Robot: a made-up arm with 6 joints.
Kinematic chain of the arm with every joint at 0, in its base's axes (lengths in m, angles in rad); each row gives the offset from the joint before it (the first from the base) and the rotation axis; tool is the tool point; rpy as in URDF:
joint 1: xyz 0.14 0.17 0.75 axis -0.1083 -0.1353 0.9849
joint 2: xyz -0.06 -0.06 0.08 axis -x
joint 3: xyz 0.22 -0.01 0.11 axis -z
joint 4: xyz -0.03 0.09 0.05 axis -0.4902 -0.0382 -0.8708
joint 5: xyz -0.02 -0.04 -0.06 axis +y
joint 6: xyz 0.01 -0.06 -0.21 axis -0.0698 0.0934 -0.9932
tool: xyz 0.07 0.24 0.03 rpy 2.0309 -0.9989 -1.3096
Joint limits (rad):
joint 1: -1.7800..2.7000
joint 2: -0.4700..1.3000
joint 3: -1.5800..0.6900
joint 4: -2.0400..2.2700
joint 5: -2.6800..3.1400
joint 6: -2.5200..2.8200
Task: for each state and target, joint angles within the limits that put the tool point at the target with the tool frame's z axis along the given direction. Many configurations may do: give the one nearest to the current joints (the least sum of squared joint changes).
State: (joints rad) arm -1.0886 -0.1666 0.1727 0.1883 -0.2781 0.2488
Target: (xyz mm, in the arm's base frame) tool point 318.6 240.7 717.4 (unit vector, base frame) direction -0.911 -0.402 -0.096
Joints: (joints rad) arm -0.4671 0.1042 -0.2745 0.0430 0.0421 0.0175
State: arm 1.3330 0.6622 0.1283 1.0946 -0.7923 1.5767
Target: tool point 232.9 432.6 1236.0 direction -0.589 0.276 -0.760
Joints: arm 2.1821 -0.0431 -0.4286 1.2265 -0.9579 2.0814
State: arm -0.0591 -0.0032 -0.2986 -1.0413 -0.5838 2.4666
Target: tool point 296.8 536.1 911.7 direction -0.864 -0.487 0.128
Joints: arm 0.2002 -0.2967 -0.4363 -1.3394 -0.4648 1.9811
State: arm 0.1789 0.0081 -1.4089 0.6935 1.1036 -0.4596
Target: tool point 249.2 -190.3 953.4 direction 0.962 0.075 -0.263
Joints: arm 0.3832 -0.4498 -1.5800 0.1012 1.4205 -1.0753
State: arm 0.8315 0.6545 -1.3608 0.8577 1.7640 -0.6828
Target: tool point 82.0 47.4 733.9 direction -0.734 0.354 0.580
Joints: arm 0.9285 1.0673 -0.7675 0.7244 1.8103 0.0649
